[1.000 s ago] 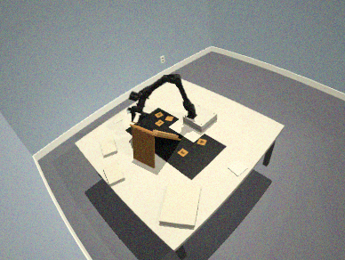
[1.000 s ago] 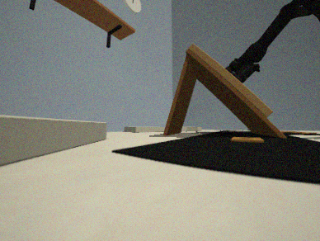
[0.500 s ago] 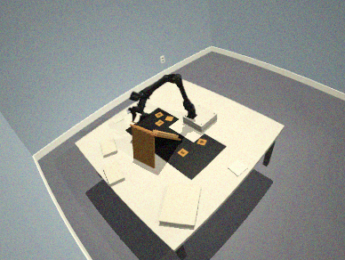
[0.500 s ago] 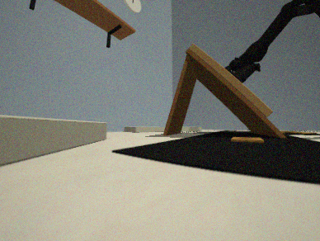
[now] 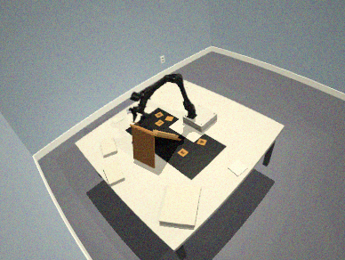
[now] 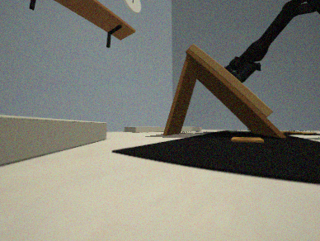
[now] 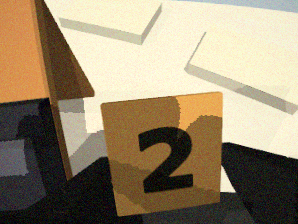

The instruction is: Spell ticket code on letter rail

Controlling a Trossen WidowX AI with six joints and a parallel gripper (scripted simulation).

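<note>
Right now my gripper tip is 170 mm to the right of the white ticket, 90 mm past it and 80 mm above it. Also, from my gripper tip: grey-blue piece: 350 mm to the right, 240 mm behind, 170 mm below; then black mat: 220 mm to the left, 180 mm behind, 170 mm below; then letter tile: right at my gripper tip.
</note>
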